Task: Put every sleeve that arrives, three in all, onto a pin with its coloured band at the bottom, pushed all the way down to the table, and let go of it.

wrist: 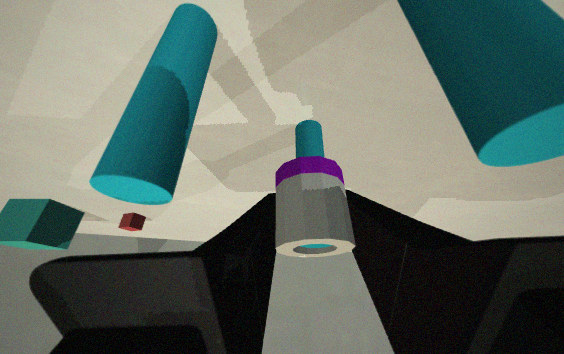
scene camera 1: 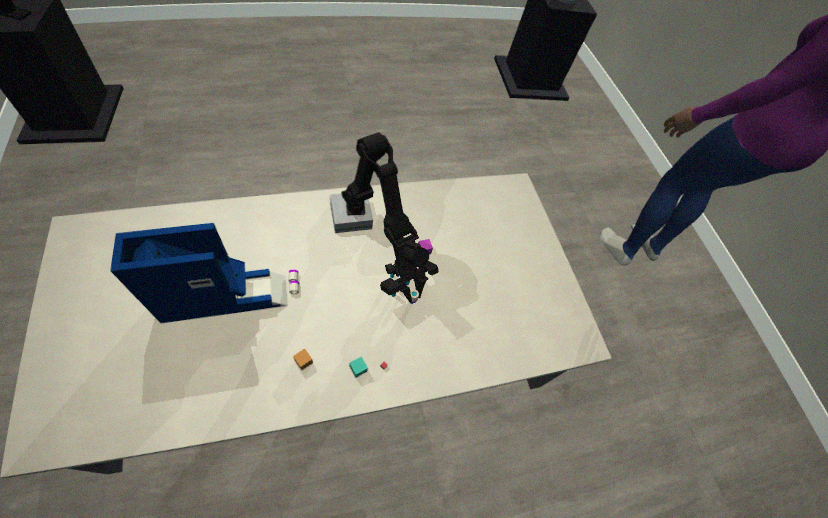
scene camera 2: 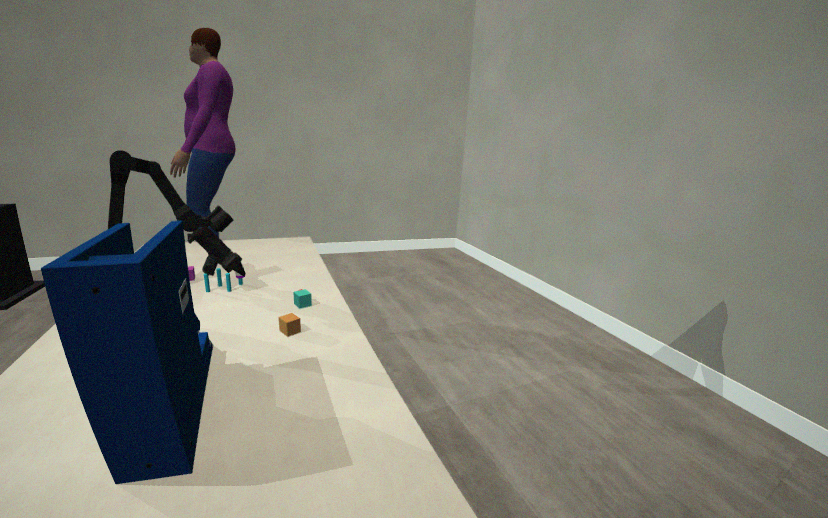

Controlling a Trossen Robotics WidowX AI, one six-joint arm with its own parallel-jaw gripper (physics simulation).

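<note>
My gripper [scene camera 1: 410,291] [scene camera 2: 236,269] is shut on a grey sleeve [wrist: 313,211] with a purple band [wrist: 309,170] at its lower end. The sleeve sits upright over a teal pin [wrist: 309,140]. A short piece of the pin shows below the band, and teal shows inside the sleeve's top hole. Two more teal pins [wrist: 158,116] [wrist: 435,46] stand bare on either side; the bare pins also show in the second scene view [scene camera 2: 206,283] [scene camera 2: 228,282]. Another sleeve [scene camera 1: 293,282] with purple bands lies at the mouth of the blue dispenser [scene camera 1: 191,272] [scene camera 2: 176,349].
On the table lie a purple cube [scene camera 1: 425,245] [scene camera 2: 191,272], an orange cube [scene camera 1: 303,359] [scene camera 2: 290,324], a teal cube [scene camera 1: 359,366] [scene camera 2: 302,298] and a small red cube [scene camera 1: 384,365] [wrist: 132,221]. A person [scene camera 2: 206,123] [scene camera 1: 648,221] walks beyond the table. A black pillar [scene camera 1: 548,46] stands at the back.
</note>
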